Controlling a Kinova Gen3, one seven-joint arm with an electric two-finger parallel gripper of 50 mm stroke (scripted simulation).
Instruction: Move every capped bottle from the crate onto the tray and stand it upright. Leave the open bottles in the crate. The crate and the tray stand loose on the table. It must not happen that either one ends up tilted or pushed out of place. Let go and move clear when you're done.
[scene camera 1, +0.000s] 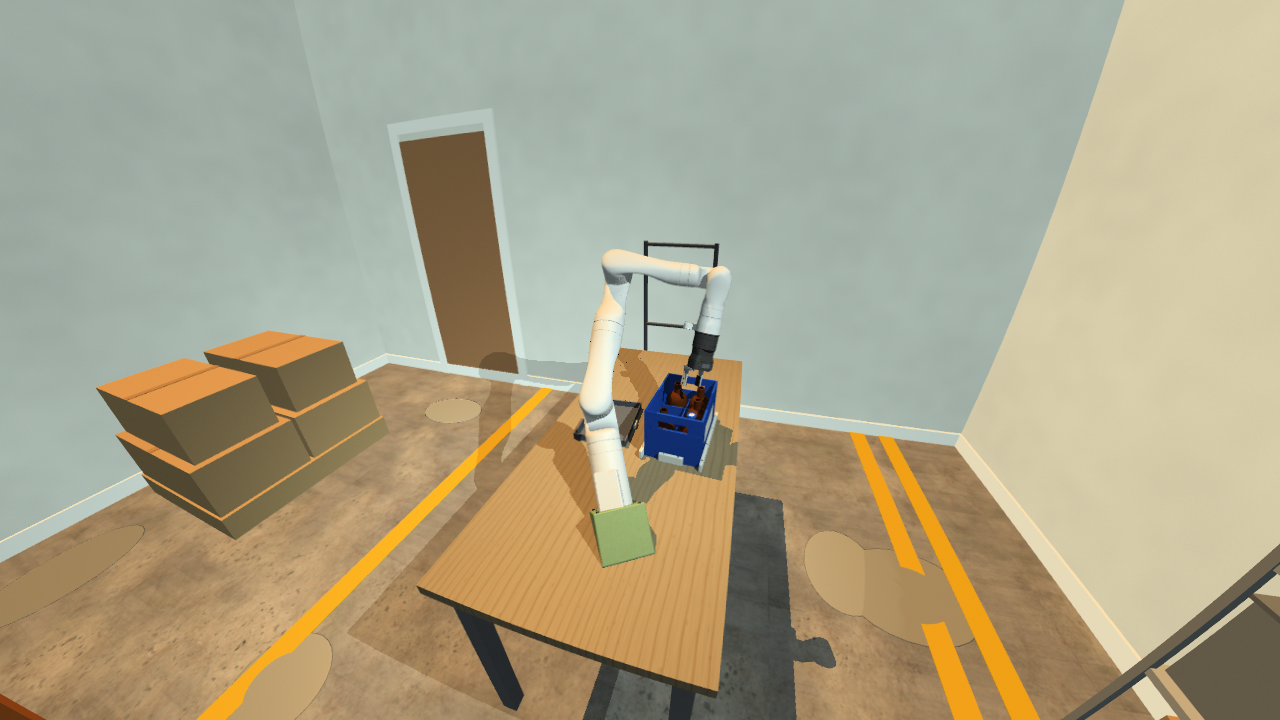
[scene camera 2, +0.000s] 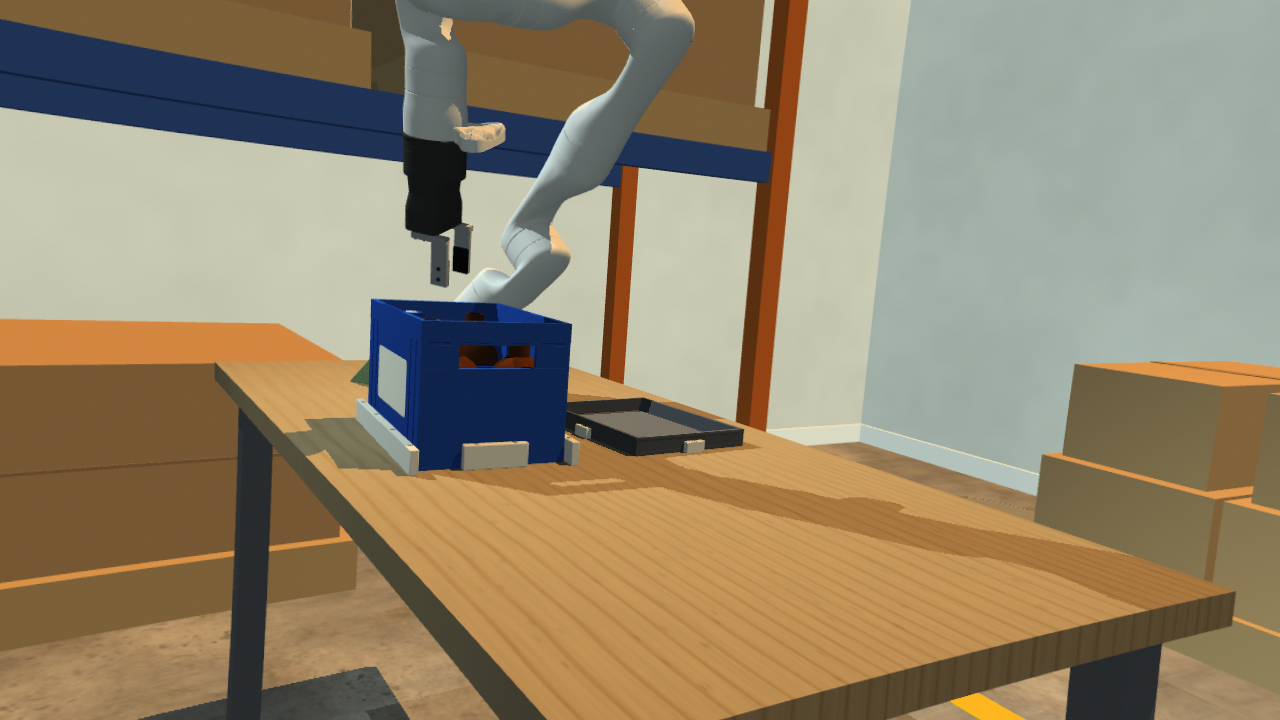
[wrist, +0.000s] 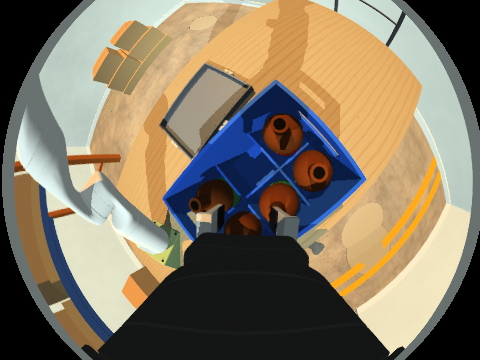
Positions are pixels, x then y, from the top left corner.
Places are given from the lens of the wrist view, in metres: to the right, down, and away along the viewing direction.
my gripper (wrist: 247, 215): 0.00, 0.04, 0.18
blue crate (wrist: 231, 154): -0.02, -0.05, 0.33
bottle (wrist: 244, 222): 0.00, 0.08, 0.29
black tray (wrist: 209, 95): -0.10, -0.24, 0.40
The marked spots on the bottle and the black tray are 0.35 m apart.
